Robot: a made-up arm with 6 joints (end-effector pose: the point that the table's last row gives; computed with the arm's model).
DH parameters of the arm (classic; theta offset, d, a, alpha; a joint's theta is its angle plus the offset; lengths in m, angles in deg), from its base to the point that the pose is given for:
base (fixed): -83.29 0 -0.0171 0
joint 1: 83.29 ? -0.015 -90
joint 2: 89.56 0 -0.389 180
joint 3: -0.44 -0.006 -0.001 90
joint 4: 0 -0.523 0.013 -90
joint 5: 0 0.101 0.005 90
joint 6: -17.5 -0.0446 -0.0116 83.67
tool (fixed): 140.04 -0.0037 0 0
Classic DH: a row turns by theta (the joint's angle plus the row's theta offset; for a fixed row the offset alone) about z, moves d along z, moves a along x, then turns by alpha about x.
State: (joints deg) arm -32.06 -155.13 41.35 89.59 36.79 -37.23
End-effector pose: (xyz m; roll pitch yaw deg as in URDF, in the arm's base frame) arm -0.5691 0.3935 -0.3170 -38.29 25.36 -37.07
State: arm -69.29 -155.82 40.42 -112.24 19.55 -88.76
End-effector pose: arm -0.2130 0.7345 -0.1158 31.60 -37.13 -5.51
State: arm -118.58 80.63 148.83 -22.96 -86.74 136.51
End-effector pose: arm -0.3559 -0.5213 0.8199 -149.39 0.40 37.40
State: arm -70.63 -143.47 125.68 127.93 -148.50 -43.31
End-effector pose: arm -0.0029 0.1652 -0.4942 141.58 45.63 -26.63
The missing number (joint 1, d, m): 0.305
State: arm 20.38 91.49 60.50 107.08 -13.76 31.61
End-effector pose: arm 0.8482 0.3540 0.0936 -130.95 5.45 145.26
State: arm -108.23 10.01 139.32 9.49 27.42 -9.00
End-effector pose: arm 0.0058 0.3608 1.1039 -142.15 63.27 -159.85
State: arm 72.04 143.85 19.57 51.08 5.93 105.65
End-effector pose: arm 0.0374 -0.0477 -0.5131 -43.50 -59.01 174.69
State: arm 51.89 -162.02 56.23 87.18 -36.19 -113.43
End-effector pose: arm -0.2696 -0.4072 -0.4895 -139.50 -6.14 46.25
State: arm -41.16 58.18 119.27 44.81 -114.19 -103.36
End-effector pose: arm 0.3152 -0.4003 0.9641 -30.57 -19.99 132.71
